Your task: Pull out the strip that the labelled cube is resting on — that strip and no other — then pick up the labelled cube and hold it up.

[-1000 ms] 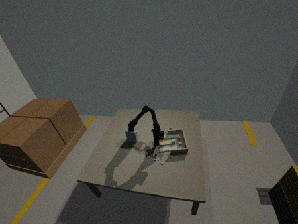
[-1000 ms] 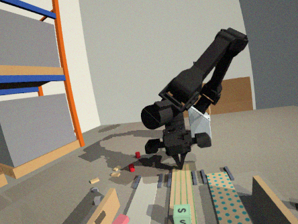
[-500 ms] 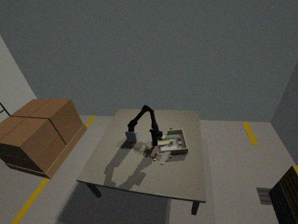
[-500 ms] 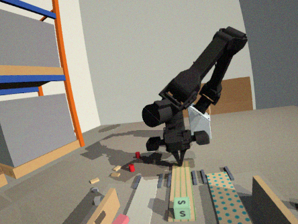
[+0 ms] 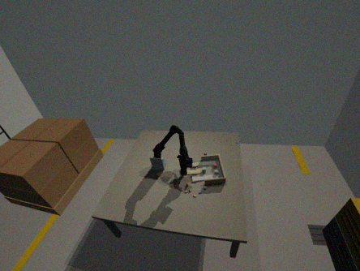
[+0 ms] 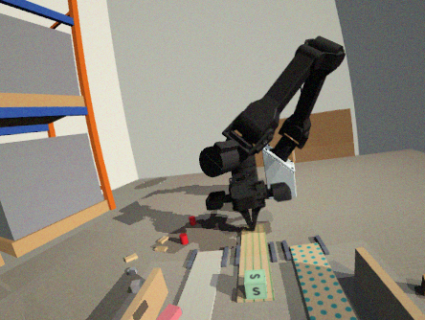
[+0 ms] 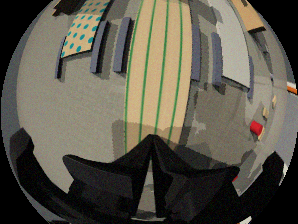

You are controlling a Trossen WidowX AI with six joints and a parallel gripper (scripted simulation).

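The strip lies 90 mm ahead of my gripper tip and 20 mm to the left of it.
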